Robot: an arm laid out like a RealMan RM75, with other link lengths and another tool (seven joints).
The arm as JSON. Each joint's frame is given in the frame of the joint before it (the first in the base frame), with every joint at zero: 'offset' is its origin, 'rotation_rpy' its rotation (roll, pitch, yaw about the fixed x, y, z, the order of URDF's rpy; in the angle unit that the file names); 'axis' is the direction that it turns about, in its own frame. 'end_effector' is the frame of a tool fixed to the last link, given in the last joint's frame.
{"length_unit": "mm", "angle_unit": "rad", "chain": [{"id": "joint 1", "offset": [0.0, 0.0, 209.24], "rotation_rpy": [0.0, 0.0, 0.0], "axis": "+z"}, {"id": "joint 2", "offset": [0.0, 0.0, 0.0], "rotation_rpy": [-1.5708, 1.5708, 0.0], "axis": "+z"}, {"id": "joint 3", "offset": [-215.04, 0.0, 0.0], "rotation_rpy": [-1.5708, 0.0, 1.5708], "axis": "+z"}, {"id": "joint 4", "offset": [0.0, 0.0, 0.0], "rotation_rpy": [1.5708, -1.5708, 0.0], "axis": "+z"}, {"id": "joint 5", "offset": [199.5, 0.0, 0.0], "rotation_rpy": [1.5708, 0.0, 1.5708], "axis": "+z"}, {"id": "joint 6", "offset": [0.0, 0.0, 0.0], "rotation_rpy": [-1.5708, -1.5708, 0.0], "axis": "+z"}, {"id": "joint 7", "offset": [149.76, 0.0, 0.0], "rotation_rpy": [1.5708, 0.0, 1.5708], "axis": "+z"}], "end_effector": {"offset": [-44.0, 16.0, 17.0], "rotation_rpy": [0.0, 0.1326, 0.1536]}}
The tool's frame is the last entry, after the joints.
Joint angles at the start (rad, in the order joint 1, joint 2, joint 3, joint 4, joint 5, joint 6, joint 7): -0.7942 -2.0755 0.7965 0.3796 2.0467 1.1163 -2.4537
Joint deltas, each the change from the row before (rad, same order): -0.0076 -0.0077 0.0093 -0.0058 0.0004 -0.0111 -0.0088; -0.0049 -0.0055 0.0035 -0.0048 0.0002 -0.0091 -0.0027; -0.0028 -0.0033 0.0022 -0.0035 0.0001 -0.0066 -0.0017; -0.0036 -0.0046 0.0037 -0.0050 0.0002 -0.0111 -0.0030; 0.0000 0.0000 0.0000 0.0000 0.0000 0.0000 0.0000; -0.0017 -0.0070 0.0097 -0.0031 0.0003 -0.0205 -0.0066; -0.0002 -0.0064 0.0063 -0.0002 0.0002 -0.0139 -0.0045; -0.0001 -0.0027 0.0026 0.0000 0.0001 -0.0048 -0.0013; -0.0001 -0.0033 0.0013 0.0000 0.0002 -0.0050 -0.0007; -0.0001 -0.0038 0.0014 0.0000 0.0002 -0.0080 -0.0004; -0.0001 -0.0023 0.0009 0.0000 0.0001 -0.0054 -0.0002
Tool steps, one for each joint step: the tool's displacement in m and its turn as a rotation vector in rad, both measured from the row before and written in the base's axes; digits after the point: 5 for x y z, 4 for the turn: 0.00270 -0.00079 -0.00445 -0.0088 0.0018 0.0036; 0.00157 -0.00035 -0.00304 -0.0032 0.0012 0.0022; 0.00074 -0.00021 -0.00193 -0.0016 0.0012 0.0022; 0.00074 -0.00018 -0.00277 -0.0013 0.0029 0.0044; 0.00000 0.00000 0.00000 0.0000 0.0000 0.0000; -0.00019 0.00001 -0.00385 0.0014 0.0092 0.0086; 0.00010 -0.00018 -0.00287 0.0015 0.0053 0.0057; 0.00013 -0.00021 -0.00119 0.0000 0.0019 0.0014; 0.00027 -0.00021 -0.00131 0.0005 0.0011 0.0015; 0.00008 0.00008 -0.00151 0.0025 0.0025 0.0023; 0.00001 0.00013 -0.00092 0.0019 0.0018 0.0015
